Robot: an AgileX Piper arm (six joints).
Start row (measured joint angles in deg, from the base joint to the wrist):
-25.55 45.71 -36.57 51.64 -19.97 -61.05
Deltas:
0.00 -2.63 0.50 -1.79 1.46 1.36
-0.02 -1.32 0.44 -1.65 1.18 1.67
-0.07 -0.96 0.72 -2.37 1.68 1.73
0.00 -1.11 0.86 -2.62 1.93 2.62
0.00 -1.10 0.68 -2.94 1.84 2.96
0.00 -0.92 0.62 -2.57 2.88 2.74
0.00 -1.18 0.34 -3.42 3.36 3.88
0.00 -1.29 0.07 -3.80 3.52 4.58
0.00 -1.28 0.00 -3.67 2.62 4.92
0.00 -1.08 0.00 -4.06 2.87 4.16
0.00 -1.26 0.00 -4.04 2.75 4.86
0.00 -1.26 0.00 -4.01 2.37 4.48
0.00 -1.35 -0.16 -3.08 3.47 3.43
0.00 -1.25 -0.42 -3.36 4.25 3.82
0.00 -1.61 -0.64 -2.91 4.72 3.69
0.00 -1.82 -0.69 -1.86 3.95 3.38
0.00 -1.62 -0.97 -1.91 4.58 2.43
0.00 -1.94 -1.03 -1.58 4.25 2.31
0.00 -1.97 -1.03 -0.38 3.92 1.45
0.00 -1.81 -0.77 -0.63 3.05 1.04
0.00 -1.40 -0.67 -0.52 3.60 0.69
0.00 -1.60 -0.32 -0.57 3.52 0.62
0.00 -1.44 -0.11 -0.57 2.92 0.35
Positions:
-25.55 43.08 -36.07 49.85 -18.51 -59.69
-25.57 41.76 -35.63 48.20 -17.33 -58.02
-25.64 40.80 -34.91 45.83 -15.65 -56.29
-25.64 39.69 -34.05 43.21 -13.72 -53.67
-25.64 38.59 -33.37 40.27 -11.88 -50.71
-25.64 37.67 -32.75 37.70 -9.00 -47.97
-25.64 36.49 -32.41 34.28 -5.64 -44.09
-25.64 35.20 -32.34 30.48 -2.12 -39.51
-25.64 33.92 -32.34 26.81 0.50 -34.59
-25.64 32.84 -32.34 22.75 3.37 -30.43
-25.64 31.58 -32.34 18.71 6.12 -25.57
-25.64 30.32 -32.34 14.70 8.49 -21.09
-25.64 28.97 -32.50 11.62 11.96 -17.66
-25.64 27.72 -32.92 8.26 16.21 -13.84
-25.64 26.11 -33.56 5.35 20.93 -10.15
-25.64 24.29 -34.25 3.49 24.88 -6.77
-25.64 22.67 -35.22 1.58 29.46 -4.34
-25.64 20.73 -36.25 0.00 33.71 -2.03
-25.64 18.76 -37.28 -0.38 37.63 -0.58
-25.64 16.95 -38.05 -1.01 40.68 0.46
-25.64 15.55 -38.72 -1.53 44.28 1.15
-25.64 13.95 -39.04 -2.10 47.80 1.77
-25.64 12.51 -39.15 -2.67 50.72 2.12

